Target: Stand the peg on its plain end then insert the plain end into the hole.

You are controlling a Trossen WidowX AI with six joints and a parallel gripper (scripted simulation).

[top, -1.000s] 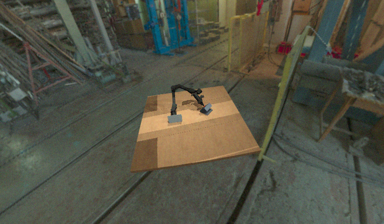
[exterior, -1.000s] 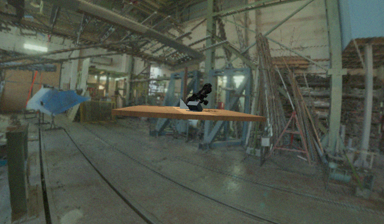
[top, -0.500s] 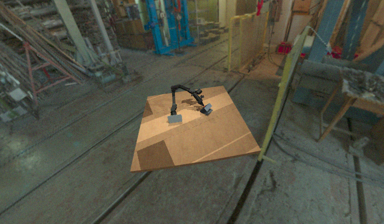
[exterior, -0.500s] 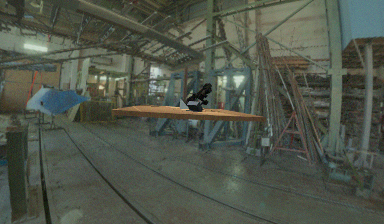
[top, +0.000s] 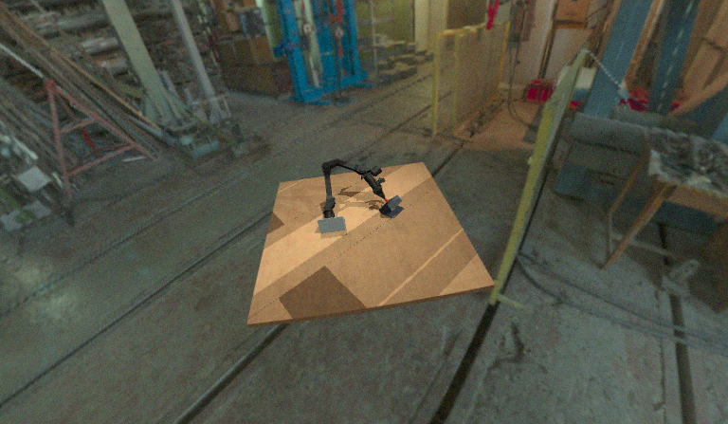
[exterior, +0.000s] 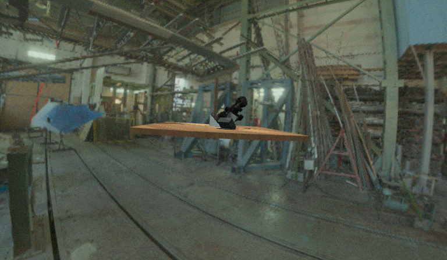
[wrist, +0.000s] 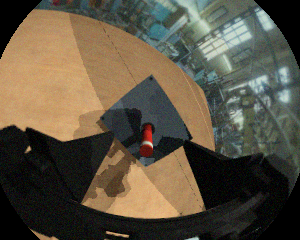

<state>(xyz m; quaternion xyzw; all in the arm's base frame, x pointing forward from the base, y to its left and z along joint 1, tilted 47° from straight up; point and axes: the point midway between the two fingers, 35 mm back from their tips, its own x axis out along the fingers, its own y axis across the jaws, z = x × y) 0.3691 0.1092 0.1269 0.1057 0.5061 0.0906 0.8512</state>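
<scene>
Right now my gripper tip is 1 cm above the red peg. From my gripper tip the other things lie so: dark sloped panel: 4 cm ahead, 3 cm to the right, 5 cm below.
</scene>
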